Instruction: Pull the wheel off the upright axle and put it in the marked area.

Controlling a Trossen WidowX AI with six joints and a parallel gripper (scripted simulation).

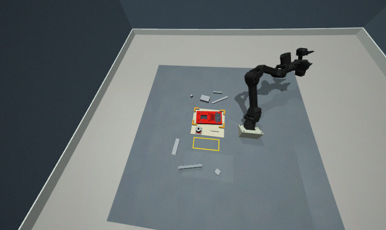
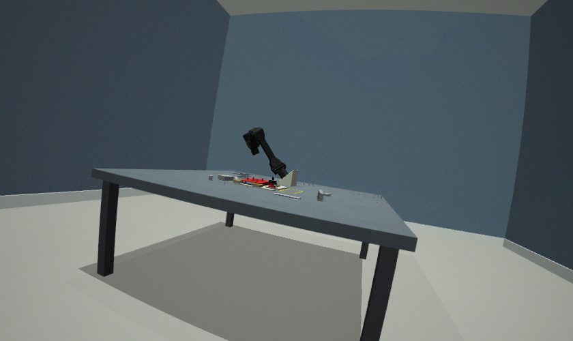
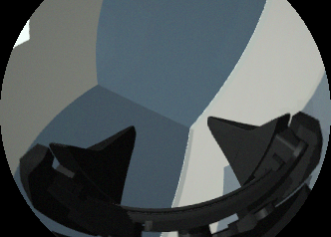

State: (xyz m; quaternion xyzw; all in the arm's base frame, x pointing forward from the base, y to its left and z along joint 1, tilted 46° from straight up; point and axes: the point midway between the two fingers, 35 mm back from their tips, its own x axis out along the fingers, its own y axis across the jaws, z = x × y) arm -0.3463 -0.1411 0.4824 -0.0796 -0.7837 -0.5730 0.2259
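The wheel is 750 mm ahead of my gripper tip, 490 mm to the left of it and 240 mm below it. Round my gripper tip: dark axle 750 mm ahead, 490 mm to the left, 240 mm below; then cream base plate 690 mm ahead, 400 mm to the left, 260 mm below.
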